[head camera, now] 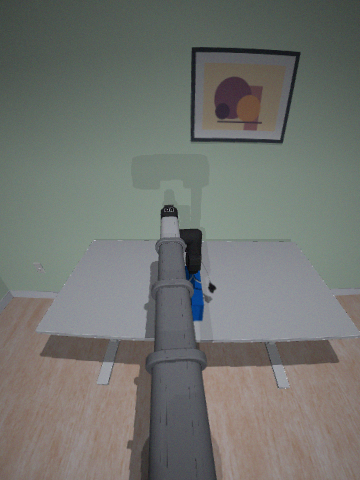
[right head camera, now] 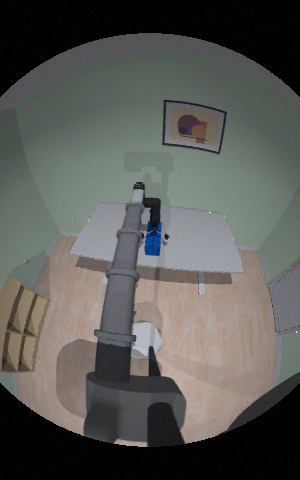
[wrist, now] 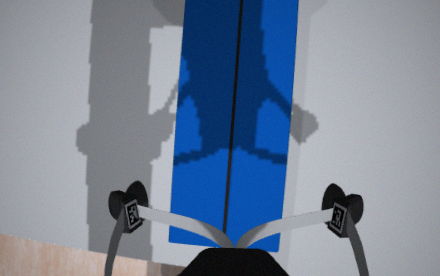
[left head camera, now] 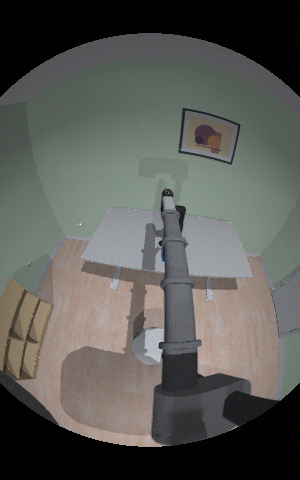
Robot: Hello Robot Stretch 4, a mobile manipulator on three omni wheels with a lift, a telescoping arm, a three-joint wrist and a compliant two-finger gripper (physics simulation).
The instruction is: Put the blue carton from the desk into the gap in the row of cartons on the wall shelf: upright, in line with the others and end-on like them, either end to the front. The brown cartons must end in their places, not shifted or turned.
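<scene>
The blue carton (head camera: pixel 197 307) (left head camera: pixel 163 256) (right head camera: pixel 153 248) (wrist: pixel 272 190) lies flat on the grey-white desk (head camera: pixel 260 290) (left head camera: pixel 115 235) (right head camera: pixel 200 240) (wrist: pixel 375 100), its dark seam running lengthwise. In the wrist view its near end shows and its far end is cut off by the top edge. My gripper (right head camera: pixel 154 236) (wrist: pixel 235 209) is open and empty above the carton, one fingertip out past each long side. The arm partly hides carton and gripper in the head and left head views. The wall shelf and brown cartons do not show.
The telescoping arm (head camera: pixel 174 320) (left head camera: pixel 177 300) (right head camera: pixel 120 295) reaches over the desk. A framed picture (head camera: pixel 237 100) hangs on the wall behind. A tan compartment unit (left head camera: pixel 5 310) (right head camera: pixel 5 305) stands at left. A grey panel (left head camera: pixel 291 305) (right head camera: pixel 287 302) shows at the right edge.
</scene>
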